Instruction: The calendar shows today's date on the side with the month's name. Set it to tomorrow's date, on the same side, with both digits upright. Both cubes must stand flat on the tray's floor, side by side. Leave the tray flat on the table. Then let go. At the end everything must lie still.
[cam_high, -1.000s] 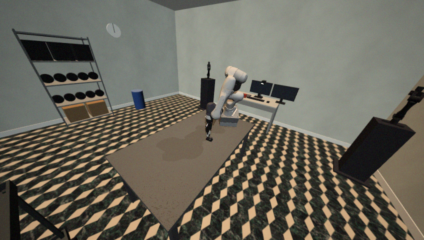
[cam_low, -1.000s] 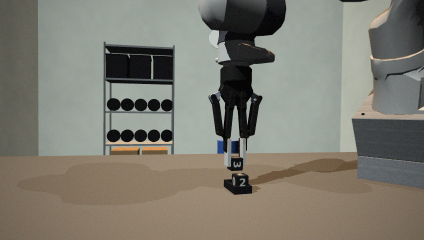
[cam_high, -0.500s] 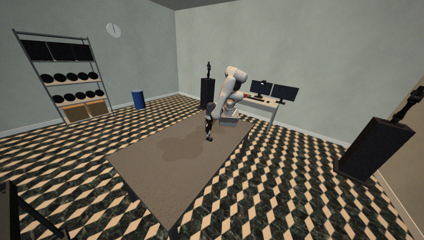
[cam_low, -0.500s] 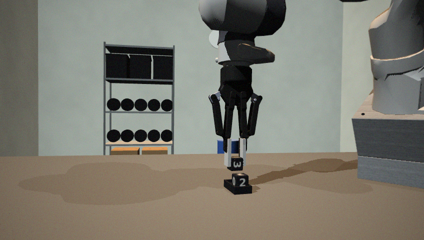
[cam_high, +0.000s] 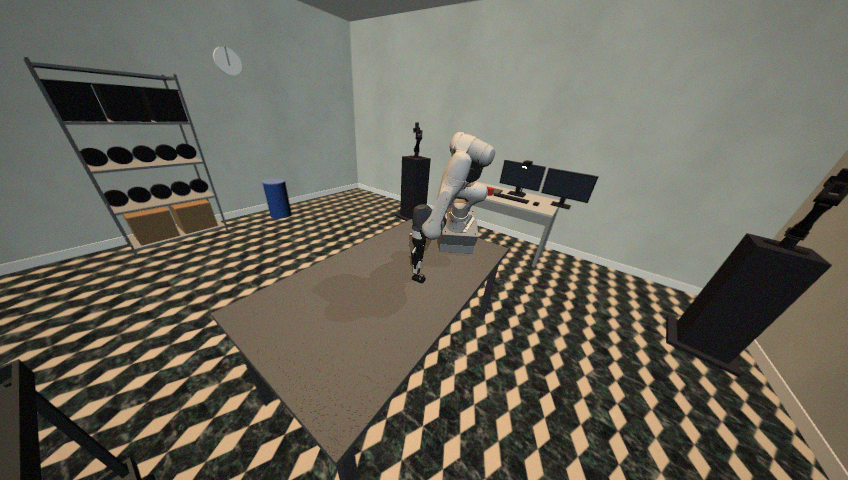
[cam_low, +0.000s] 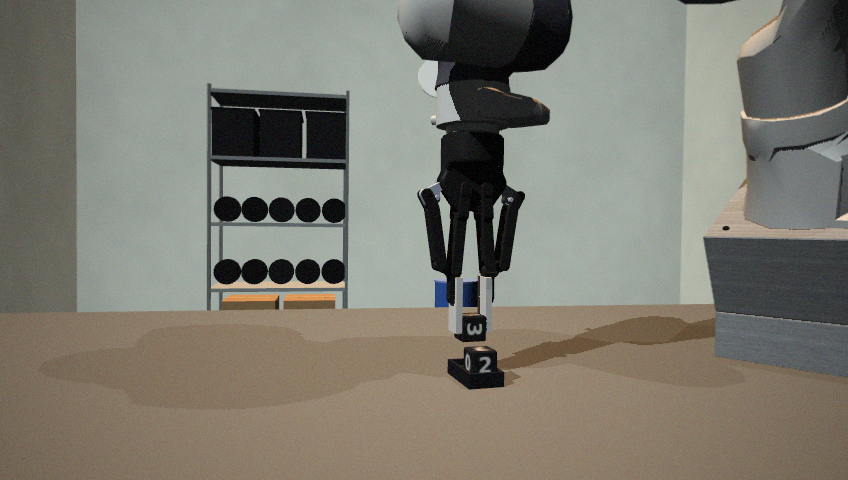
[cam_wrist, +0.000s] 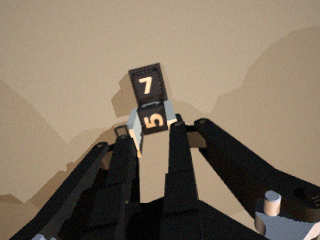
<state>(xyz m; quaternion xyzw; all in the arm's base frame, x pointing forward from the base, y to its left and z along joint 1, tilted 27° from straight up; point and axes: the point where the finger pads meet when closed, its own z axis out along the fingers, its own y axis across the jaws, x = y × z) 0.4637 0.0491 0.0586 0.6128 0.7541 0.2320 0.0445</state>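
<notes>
My hand is 80 mm above the black tray, 20 mm to the right of it and 10 mm past it.
</notes>
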